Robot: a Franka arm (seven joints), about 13 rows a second.
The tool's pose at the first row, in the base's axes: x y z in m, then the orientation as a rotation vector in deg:
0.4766, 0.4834, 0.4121, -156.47, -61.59, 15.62
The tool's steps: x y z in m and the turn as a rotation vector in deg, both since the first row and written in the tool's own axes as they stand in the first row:
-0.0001, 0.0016, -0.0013, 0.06, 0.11, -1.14
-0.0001, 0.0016, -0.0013, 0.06, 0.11, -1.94
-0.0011, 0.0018, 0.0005, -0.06, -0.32, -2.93
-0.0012, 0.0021, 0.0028, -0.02, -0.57, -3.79
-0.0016, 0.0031, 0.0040, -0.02, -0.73, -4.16
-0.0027, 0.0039, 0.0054, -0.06, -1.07, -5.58
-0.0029, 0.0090, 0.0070, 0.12, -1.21, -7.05
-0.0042, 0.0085, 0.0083, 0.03, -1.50, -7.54
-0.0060, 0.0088, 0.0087, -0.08, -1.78, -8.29
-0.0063, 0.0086, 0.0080, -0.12, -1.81, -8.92
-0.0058, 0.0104, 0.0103, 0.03, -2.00, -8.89
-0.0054, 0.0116, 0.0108, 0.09, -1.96, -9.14
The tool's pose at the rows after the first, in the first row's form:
0.4779, 0.4820, 0.4130, -155.70, -63.06, 15.32
0.4779, 0.4820, 0.4130, -155.20, -64.12, 15.20
0.4769, 0.4814, 0.4113, -154.73, -65.59, 15.59
0.4764, 0.4814, 0.4090, -154.18, -66.77, 15.83
0.4765, 0.4805, 0.4076, -153.96, -67.30, 15.99
0.4759, 0.4793, 0.4062, -153.10, -69.27, 16.22
0.4787, 0.4757, 0.4034, -151.97, -71.14, 16.27
0.4771, 0.4753, 0.4024, -151.74, -71.89, 16.55
0.4759, 0.4739, 0.4021, -151.35, -72.99, 16.77
0.4757, 0.4738, 0.4029, -150.94, -73.83, 16.70
0.4767, 0.4731, 0.4002, -150.86, -73.77, 17.03
0.4777, 0.4726, 0.3994, -150.63, -74.05, 16.96

